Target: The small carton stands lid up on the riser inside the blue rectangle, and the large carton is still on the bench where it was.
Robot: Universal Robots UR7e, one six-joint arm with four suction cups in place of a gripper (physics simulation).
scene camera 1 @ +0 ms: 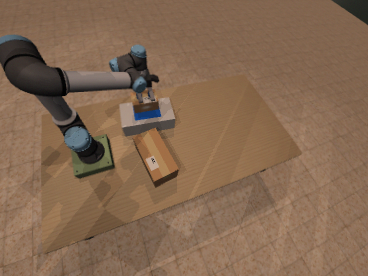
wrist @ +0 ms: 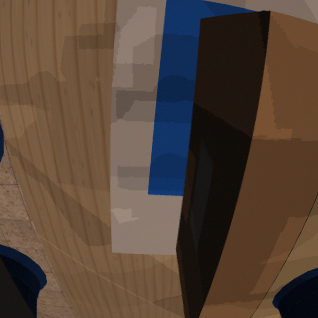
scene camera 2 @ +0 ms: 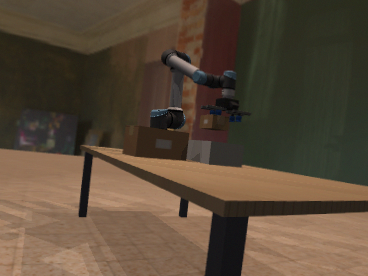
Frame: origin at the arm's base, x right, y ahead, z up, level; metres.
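Seen in the pictures: hand, tool point: (wrist: 163, 227); arm's base, link origin: (scene camera 1: 91, 152).
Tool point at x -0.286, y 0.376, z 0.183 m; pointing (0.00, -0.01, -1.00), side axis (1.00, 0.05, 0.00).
Offsets run from my tool point to a thing's top centre. Level surfaces: height alone.
The small brown carton @[dx +0.071, dy -0.002, dz +0.014 m] (scene camera 1: 146, 107) (scene camera 2: 212, 122) (wrist: 232, 165) hangs lid up under my suction gripper (scene camera 1: 146, 98) (scene camera 2: 225, 114), which is shut on it. In the scene camera 2 view a gap shows between its underside and the grey riser @[dx +0.066, dy +0.003, dz -0.139 m] (scene camera 1: 167, 111) (scene camera 2: 225, 153) (wrist: 131, 225). The blue rectangle @[dx +0.066, dy +0.003, dz -0.139 m] (scene camera 1: 147, 115) (wrist: 172, 100) on the riser's top is partly hidden by the carton in the wrist view. The large carton @[dx +0.400, dy +0.001, dz -0.106 m] (scene camera 1: 159, 155) (scene camera 2: 140, 142) lies on the bench @[dz -0.259 m] (scene camera 1: 225, 135) (scene camera 2: 280, 185) beside the riser, apart from my gripper.
The arm's green base plate (scene camera 1: 107, 162) is on the bench left of the large carton. The large carton's far end is close to the riser's front side. The bench's edge (scene camera 2: 295, 206) shows at the front of the scene camera 2 view.
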